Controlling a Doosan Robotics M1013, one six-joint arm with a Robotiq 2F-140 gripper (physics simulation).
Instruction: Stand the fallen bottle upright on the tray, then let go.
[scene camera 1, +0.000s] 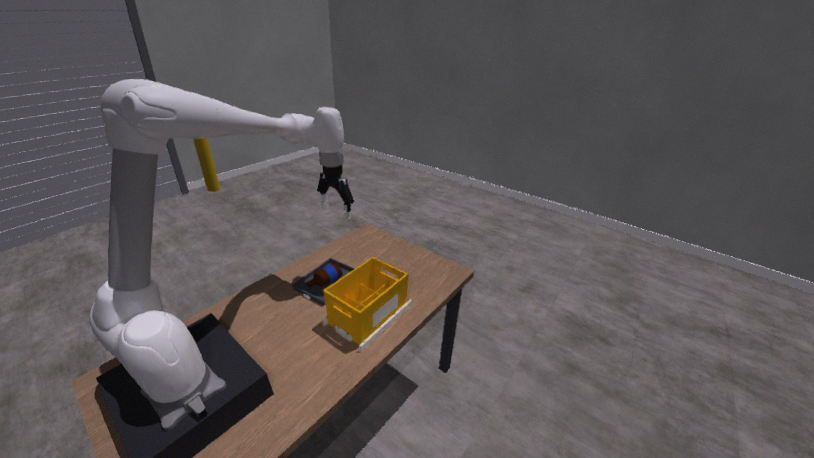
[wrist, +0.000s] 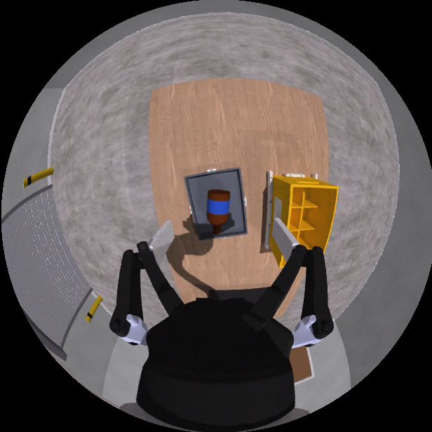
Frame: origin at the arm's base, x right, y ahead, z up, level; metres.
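Seen in the pictures: gripper, fingertip midpoint: (scene camera 1: 336, 212); arm's base at its link origin: (scene camera 1: 184, 389).
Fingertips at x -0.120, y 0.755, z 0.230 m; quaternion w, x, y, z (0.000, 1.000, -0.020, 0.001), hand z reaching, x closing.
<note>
Offsets run from my fingertips to a thing's top centre. "spot": to the spot under its first point. Level surfaces: height alone.
A brown bottle @(dx -0.026, dy -0.092, dz -0.260 m) (scene camera 1: 328, 274) (wrist: 218, 205) with a blue band lies on its side in the dark grey tray @(spot: dx -0.075, dy -0.178, dz -0.334 m) (scene camera 1: 302, 288) (wrist: 195, 187). In the wrist view its neck points down the picture, toward the gripper's body, and a shadow covers the neck end. My gripper (scene camera 1: 335, 211) (wrist: 222, 228) is open and empty. It hangs high above the table, pointing down. In the wrist view the tray and bottle show between and a little beyond its two fingertips. Nothing touches the bottle but the tray.
A yellow crate @(dx +0.264, dy -0.111, dz -0.164 m) (scene camera 1: 345, 322) (wrist: 280, 250) with inner dividers stands close beside the tray, between white rails on the wooden table @(dz -0.339 m) (scene camera 1: 267, 336) (wrist: 235, 115). The arm's black base block (scene camera 1: 253, 387) is at the near end of the table. A yellow post (scene camera 1: 206, 165) stands behind the arm.
</note>
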